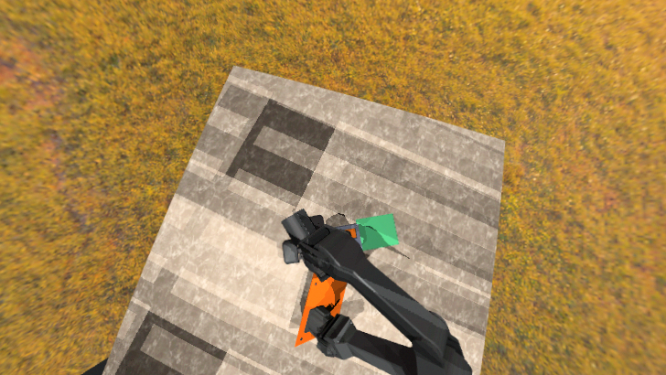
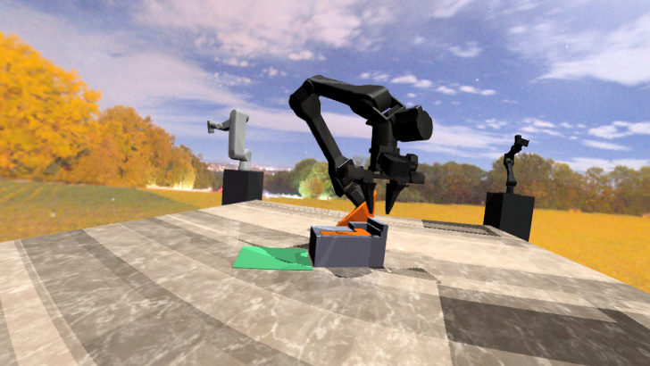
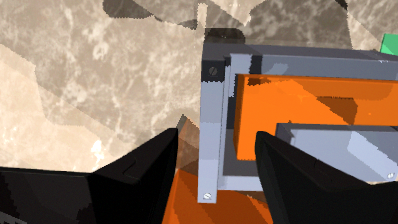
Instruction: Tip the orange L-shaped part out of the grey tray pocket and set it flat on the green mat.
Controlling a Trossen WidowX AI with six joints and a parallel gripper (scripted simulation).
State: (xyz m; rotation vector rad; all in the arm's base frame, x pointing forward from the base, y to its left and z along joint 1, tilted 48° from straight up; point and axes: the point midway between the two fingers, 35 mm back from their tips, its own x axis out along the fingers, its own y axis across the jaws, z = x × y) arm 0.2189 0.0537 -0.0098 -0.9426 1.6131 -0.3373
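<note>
Now: the orange L-shaped part 6 cm to the right of my gripper tip, 6 cm below it and 1 cm ahead of it.
</note>
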